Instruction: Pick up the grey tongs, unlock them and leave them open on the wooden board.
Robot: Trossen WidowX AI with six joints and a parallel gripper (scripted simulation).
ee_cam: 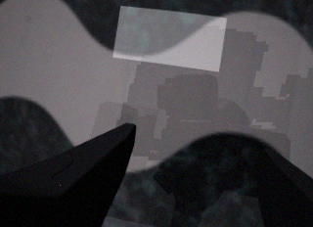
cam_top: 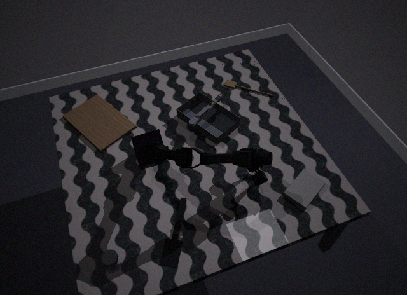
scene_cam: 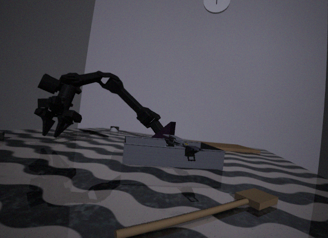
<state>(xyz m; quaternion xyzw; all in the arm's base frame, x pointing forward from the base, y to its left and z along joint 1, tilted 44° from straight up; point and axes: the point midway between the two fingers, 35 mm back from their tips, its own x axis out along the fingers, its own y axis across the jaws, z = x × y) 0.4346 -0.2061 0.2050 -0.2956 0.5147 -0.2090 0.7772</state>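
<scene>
My gripper tip is now 4 cm past the yellow lock piece, 49 cm to the right of it and 4 cm below it. Also, from my gripper tip: grey roasting tin (9 cm behind, 43 cm to the left); then dark spatula (46 cm behind, 15 cm to the right, 2 cm below); then block (18 cm ahead, 15 cm to the right, 1 cm below).
</scene>
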